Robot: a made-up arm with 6 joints. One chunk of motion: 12 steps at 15 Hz.
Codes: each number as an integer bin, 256 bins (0 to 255) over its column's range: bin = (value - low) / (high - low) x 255, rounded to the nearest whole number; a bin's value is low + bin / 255 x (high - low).
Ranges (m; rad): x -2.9..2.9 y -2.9..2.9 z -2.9..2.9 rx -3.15..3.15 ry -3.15..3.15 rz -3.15..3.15
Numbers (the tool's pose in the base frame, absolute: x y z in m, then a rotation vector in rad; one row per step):
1: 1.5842 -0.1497 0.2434 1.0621 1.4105 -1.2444
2: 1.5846 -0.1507 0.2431 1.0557 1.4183 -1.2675
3: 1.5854 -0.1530 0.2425 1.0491 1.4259 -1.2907
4: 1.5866 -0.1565 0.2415 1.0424 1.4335 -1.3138
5: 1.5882 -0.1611 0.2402 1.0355 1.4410 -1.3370
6: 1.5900 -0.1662 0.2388 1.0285 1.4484 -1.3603
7: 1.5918 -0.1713 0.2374 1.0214 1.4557 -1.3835
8: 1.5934 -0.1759 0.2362 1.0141 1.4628 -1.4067
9: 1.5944 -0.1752 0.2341 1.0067 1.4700 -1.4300
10: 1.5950 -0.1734 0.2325 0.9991 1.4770 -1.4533
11: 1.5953 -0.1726 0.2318 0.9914 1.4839 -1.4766
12: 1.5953 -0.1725 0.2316 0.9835 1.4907 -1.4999
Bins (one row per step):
1: 197 121 138 170 185 77
2: 197 121 138 170 185 76
3: 197 121 138 170 185 75
4: 197 121 138 170 186 74
5: 197 120 138 169 186 73
6: 197 120 138 169 186 72
7: 197 120 138 169 186 72
8: 198 120 138 169 187 71
9: 198 120 138 168 187 70
10: 198 120 138 168 187 69
11: 198 120 138 168 188 68
12: 198 120 138 167 188 67

